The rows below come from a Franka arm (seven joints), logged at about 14 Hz.
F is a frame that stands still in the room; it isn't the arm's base.
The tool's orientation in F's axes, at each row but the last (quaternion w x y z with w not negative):
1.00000, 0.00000, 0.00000, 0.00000
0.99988, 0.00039, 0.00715, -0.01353
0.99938, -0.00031, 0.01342, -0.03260
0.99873, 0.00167, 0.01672, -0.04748
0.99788, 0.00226, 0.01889, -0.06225
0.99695, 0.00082, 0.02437, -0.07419
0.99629, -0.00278, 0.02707, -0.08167
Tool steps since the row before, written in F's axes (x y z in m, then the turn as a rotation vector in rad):
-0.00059, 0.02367, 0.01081, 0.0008, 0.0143, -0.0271
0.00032, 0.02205, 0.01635, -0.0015, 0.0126, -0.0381
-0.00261, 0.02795, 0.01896, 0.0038, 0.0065, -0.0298
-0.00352, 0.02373, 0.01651, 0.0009, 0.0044, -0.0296
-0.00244, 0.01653, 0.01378, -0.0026, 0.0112, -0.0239
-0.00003, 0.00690, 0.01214, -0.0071, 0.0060, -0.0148
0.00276, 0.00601, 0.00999, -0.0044, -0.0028, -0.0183
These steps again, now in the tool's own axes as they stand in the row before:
-0.00059, 0.02367, 0.01081, 0.0008, 0.0143, -0.0271
-0.00051, 0.02206, 0.01633, -0.0013, 0.0125, -0.0381
-0.00493, 0.02769, 0.01888, 0.0042, 0.0068, -0.0297
-0.00631, 0.02332, 0.01627, 0.0015, 0.0044, -0.0296
-0.00499, 0.01613, 0.01357, -0.0031, 0.0107, -0.0241
-0.00164, 0.00680, 0.01209, -0.0072, 0.0049, -0.0152
0.00121, 0.00628, 0.01013, -0.0029, -0.0033, -0.0185

